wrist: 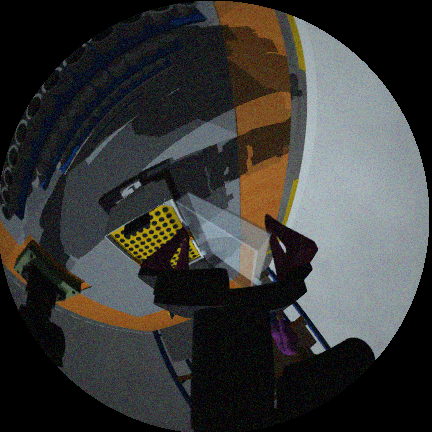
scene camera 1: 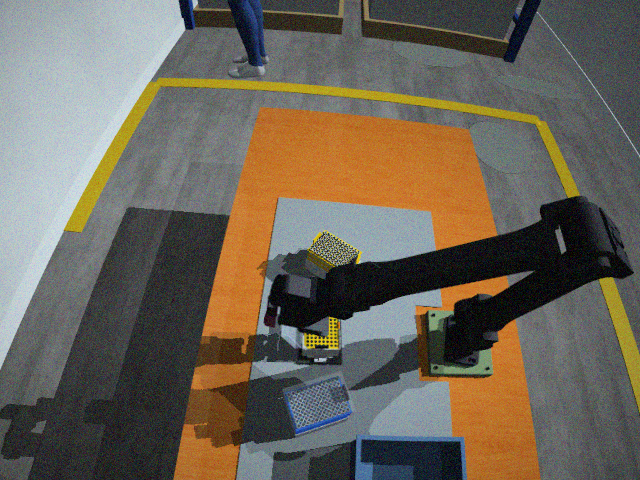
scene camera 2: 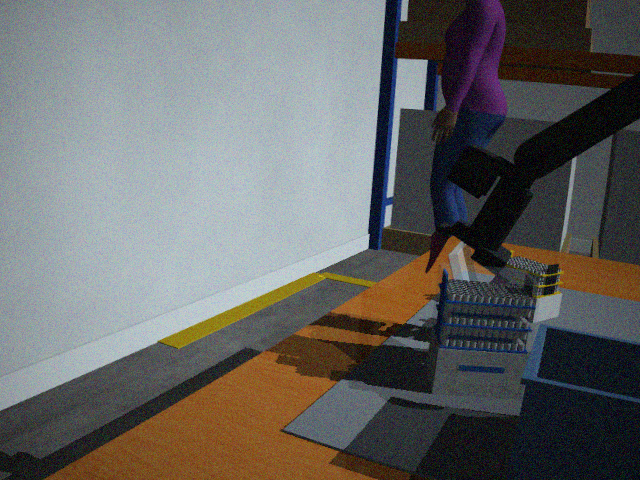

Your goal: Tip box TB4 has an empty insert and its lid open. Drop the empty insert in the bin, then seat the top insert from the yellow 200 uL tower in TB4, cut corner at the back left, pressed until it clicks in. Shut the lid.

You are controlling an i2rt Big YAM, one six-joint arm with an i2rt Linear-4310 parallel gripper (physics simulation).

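Observation:
Tip box TB4 [scene camera 1: 320,356] [wrist: 120,205] stands on the grey mat, with the yellow empty insert [scene camera 1: 321,341] [wrist: 147,232] in it. Its clear lid [scene camera 2: 459,264] [wrist: 225,242] is open, tilted out on the wall side. My gripper [wrist: 225,223] is open and empty above the box; in the wrist view one fingertip overlaps the insert and the other is past the lid's outer edge. Contact with the lid cannot be told. The yellow tower [scene camera 1: 333,251] [scene camera 2: 545,283] stands behind TB4, its top insert full of tips. The blue bin [scene camera 1: 410,438] is at the front right.
A blue-banded tip tower [scene camera 1: 319,405] [scene camera 2: 480,330] stands in front of TB4. The arm's green base plate [scene camera 1: 435,351] [wrist: 30,257] is to the right. The grey mat [scene camera 1: 361,211] lies on an orange surface [scene camera 1: 356,149]. A person [scene camera 1: 250,38] [scene camera 2: 473,93] stands at the back.

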